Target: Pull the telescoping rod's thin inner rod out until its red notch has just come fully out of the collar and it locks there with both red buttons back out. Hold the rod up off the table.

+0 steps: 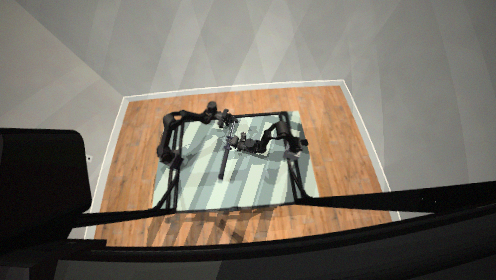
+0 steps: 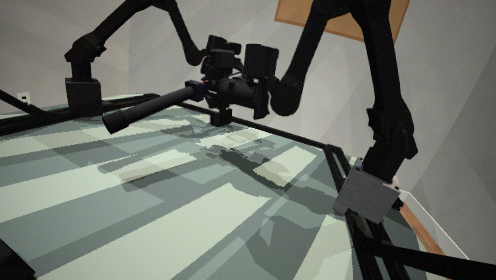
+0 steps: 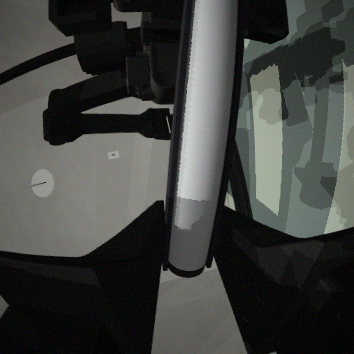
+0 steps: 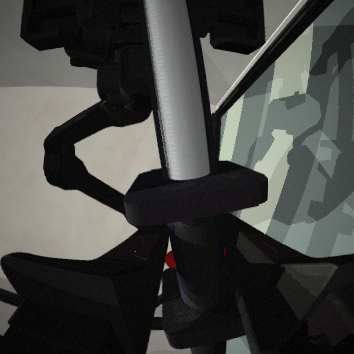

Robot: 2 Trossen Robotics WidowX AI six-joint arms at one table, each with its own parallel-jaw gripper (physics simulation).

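Note:
The rod's black outer tube (image 1: 222, 166) (image 2: 150, 108) is held up off the table, tilted. The silver inner rod (image 3: 207, 115) (image 4: 181, 100) stands out of a dark flanged collar (image 4: 197, 197) (image 2: 199, 89); no red notch shows on the visible silver part. Red spots (image 4: 171, 260) (image 2: 204, 82), apparently the buttons, show beside the dark neck below the flange; how far they stand out is unclear. My left gripper (image 1: 232, 119) (image 3: 182, 205) is shut on the inner rod near its end. My right gripper (image 1: 231, 143) (image 4: 193, 215) is shut on the neck behind the flange.
The pale striped table (image 1: 200, 192) lies below the rod, with a dark frame (image 1: 175, 185) round it. Both arms reach in over the far half, with the grippers close together. A grey block (image 2: 367, 194) is at the right arm's base.

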